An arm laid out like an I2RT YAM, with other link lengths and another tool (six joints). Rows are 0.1 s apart.
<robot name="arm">
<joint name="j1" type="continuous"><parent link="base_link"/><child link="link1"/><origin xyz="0.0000 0.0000 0.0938"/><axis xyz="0 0 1"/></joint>
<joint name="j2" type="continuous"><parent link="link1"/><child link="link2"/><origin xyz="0.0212 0.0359 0.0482"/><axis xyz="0 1 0"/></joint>
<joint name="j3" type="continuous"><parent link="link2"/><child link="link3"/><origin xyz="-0.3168 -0.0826 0.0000"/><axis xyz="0 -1 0"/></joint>
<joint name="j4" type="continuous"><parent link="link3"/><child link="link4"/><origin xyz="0.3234 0.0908 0.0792"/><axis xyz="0 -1 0"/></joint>
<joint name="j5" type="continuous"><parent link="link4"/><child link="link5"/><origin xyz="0.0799 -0.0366 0.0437"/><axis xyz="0 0 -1"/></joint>
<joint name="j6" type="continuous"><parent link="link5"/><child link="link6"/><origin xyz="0.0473 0.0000 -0.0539"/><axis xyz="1 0 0"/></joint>
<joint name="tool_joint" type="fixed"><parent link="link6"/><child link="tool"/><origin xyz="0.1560 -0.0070 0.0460" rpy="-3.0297 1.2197 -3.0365"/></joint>
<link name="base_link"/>
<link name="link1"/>
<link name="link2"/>
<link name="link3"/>
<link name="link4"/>
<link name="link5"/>
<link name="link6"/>
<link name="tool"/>
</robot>
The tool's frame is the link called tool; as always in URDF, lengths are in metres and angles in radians. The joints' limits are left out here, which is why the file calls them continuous.
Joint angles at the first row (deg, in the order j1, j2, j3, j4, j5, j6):
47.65 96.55 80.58 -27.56 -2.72 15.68
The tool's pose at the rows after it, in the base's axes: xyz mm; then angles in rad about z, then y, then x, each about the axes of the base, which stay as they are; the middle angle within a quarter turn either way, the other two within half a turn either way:
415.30, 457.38, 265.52, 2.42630, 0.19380, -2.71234
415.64, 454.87, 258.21, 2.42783, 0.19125, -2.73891
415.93, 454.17, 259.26, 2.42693, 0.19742, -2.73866
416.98, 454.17, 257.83, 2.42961, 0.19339, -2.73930
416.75, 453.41, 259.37, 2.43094, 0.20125, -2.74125
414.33, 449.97, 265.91, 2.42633, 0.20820, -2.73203
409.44, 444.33, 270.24, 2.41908, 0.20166, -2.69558
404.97, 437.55, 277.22, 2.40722, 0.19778, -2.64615
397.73, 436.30, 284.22, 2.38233, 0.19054, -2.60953
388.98, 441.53, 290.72, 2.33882, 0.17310, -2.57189
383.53, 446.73, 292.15, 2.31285, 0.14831, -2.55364
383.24, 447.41, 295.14, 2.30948, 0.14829, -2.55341
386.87, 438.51, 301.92, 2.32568, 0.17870, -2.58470
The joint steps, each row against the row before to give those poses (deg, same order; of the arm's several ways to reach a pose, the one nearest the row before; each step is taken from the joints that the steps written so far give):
-0.01 0.48 0.12 -0.63 -0.79 -0.72
-0.02 0.43 0.03 -0.86 0.64 -0.62
0.02 -0.19 -0.20 0.23 0.25 -0.10
-0.14 0.24 0.16 -0.10 -0.20 0.08
0.15 -0.24 -0.14 0.09 0.52 0.03
-0.10 -1.17 -0.61 0.11 -0.10 -0.14
-0.63 -2.11 -2.45 1.70 -1.87 0.26
-0.94 -2.53 -2.86 2.38 -2.41 0.21
-0.28 -1.82 -1.73 1.41 -1.97 -0.33
0.00 -0.99 -0.98 1.34 -2.57 -0.99
-0.04 0.03 0.01 0.19 -2.13 -0.63
0.04 0.02 0.50 -0.45 -0.04 -0.15
-0.04 -0.64 1.07 -2.29 2.46 -0.40

